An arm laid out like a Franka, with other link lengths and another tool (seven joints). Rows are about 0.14 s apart.
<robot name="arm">
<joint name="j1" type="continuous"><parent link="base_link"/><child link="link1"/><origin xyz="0.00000 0.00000 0.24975" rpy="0.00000 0.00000 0.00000"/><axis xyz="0 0 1"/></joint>
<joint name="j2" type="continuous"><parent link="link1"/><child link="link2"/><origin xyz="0.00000 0.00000 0.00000" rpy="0.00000 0.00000 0.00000"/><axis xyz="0 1 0"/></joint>
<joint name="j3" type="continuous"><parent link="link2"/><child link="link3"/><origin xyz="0.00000 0.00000 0.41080" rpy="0.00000 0.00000 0.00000"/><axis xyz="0 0 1"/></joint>
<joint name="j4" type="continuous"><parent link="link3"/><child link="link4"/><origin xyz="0.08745 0.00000 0.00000" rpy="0.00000 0.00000 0.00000"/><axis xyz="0 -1 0"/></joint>
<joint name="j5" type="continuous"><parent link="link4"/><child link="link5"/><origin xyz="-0.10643 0.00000 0.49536" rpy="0.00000 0.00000 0.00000"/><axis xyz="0 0 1"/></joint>
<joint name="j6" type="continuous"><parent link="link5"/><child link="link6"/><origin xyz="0.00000 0.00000 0.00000" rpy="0.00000 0.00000 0.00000"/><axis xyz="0 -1 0"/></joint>
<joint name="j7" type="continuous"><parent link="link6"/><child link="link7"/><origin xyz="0.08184 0.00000 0.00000" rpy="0.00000 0.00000 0.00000"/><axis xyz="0 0 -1"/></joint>
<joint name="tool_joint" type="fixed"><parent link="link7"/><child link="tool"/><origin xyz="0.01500 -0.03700 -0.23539" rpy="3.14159 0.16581 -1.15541"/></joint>
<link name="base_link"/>
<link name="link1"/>
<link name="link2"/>
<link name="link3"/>
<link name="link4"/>
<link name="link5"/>
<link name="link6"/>
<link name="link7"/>
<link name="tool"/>
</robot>
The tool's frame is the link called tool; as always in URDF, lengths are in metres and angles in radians. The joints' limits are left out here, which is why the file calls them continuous.
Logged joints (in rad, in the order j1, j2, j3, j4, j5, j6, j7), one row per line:
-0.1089 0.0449 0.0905 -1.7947 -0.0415 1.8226 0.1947
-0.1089 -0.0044 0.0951 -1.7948 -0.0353 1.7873 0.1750
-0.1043 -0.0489 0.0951 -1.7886 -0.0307 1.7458 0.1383
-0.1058 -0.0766 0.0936 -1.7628 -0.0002 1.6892 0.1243
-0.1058 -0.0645 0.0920 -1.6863 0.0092 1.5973 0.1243
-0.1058 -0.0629 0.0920 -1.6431 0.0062 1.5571 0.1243
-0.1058 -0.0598 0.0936 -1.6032 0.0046 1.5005 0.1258
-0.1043 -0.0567 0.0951 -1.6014 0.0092 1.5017 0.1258
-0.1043 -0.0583 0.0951 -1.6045 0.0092 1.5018 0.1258
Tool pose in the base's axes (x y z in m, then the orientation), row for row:
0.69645 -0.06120 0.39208 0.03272 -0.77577 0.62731 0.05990
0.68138 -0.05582 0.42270 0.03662 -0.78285 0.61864 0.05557
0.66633 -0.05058 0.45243 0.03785 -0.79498 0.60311 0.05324
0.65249 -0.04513 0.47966 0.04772 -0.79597 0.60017 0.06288
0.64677 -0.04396 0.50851 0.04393 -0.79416 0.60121 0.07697
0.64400 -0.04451 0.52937 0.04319 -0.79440 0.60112 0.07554
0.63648 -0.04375 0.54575 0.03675 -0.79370 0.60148 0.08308
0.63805 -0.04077 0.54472 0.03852 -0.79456 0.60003 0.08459
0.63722 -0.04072 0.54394 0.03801 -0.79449 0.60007 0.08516
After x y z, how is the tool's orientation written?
As a quaternion, w x y z.
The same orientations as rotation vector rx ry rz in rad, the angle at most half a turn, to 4 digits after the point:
-2.3877 1.9307 0.1844
-2.4037 1.8995 0.1706
-2.4391 1.8504 0.1633
-2.4274 1.8303 0.1918
-2.4275 1.8377 0.2353
-2.4293 1.8383 0.2310
-2.4368 1.8466 0.2551
-2.4368 1.8402 0.2594
-2.4373 1.8409 0.2613

